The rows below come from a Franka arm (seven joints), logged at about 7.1 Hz.
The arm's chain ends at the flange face. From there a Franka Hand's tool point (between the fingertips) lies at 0.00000 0.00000 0.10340 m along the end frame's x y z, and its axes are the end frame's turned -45 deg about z.
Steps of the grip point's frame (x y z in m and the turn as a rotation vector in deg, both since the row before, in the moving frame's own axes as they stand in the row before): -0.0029 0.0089 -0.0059 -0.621 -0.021 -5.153; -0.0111 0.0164 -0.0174 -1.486 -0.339 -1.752; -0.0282 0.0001 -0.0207 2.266 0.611 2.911; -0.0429 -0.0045 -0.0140 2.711 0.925 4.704; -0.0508 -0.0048 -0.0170 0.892 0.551 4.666; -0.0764 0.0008 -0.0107 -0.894 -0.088 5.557; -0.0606 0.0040 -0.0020 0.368 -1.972 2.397; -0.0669 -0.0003 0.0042 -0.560 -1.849 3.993
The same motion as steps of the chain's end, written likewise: 0.0034 0.0076 -0.0059 -0.454 0.424 -5.153; 0.0022 0.0171 -0.0174 -1.290 0.811 -1.752; -0.0179 0.0237 -0.0206 2.034 -1.170 2.911; -0.0314 0.0319 -0.0139 2.571 -1.263 4.704; -0.0390 0.0344 -0.0170 1.020 -0.241 4.666; -0.0544 0.0533 -0.0107 -0.694 0.570 5.557; -0.0370 0.0437 -0.0019 -1.134 -1.655 2.397; -0.0458 0.0441 0.0043 -1.703 -0.911 3.993
